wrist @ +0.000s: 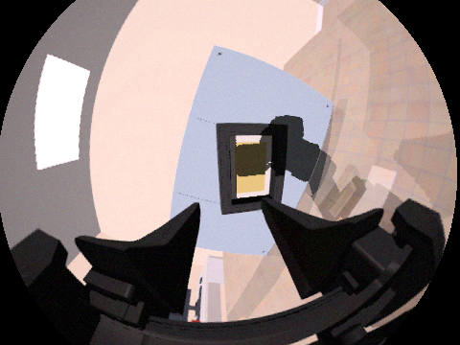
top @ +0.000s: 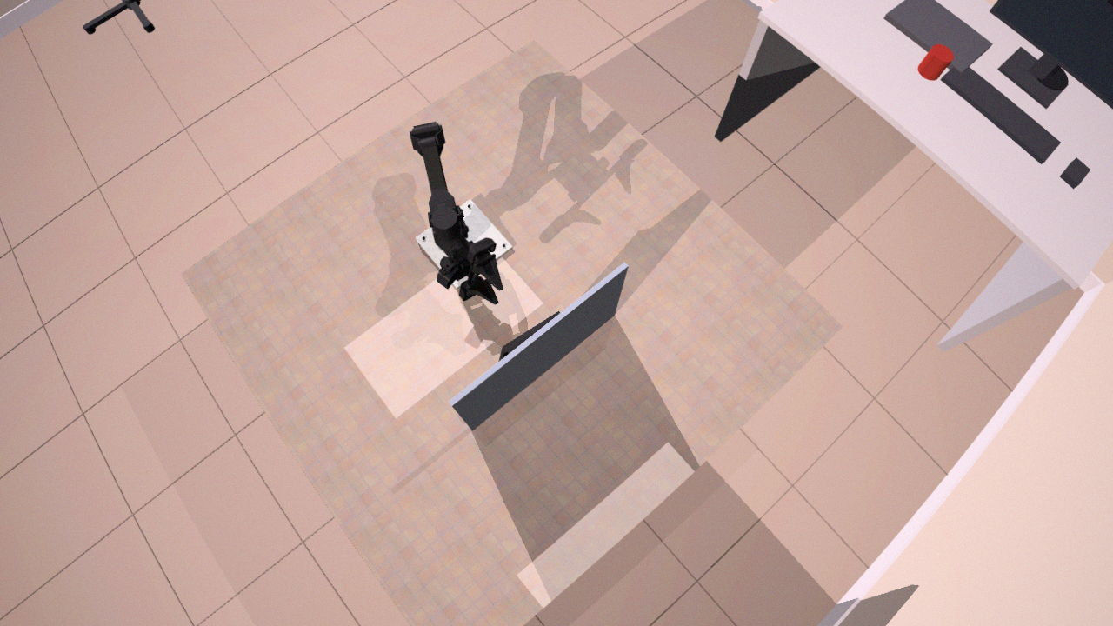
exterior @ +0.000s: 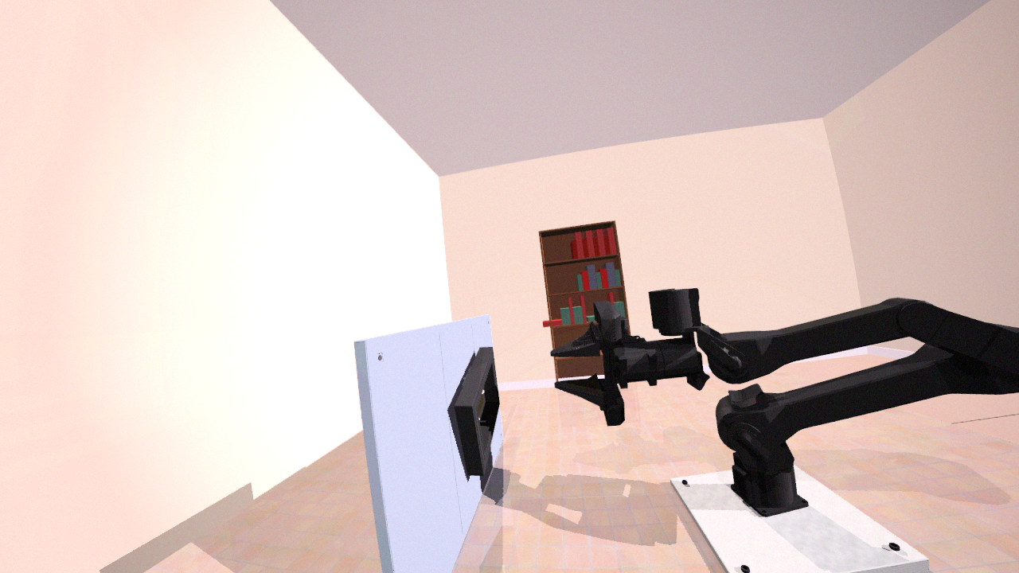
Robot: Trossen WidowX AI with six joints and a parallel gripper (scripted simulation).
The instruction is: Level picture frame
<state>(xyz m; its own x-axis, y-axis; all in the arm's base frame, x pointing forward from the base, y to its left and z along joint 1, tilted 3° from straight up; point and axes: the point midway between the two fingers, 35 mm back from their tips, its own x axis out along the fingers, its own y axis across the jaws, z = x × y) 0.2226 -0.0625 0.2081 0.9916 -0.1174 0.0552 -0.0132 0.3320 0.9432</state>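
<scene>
Now: gripper tip 130 mm short of the picture frame, 30 mm to the left of it and 50 mm above it. Also, from my gripper tip: wall panel 140 mm ahead, 10 mm to the right, 60 mm below.
</scene>
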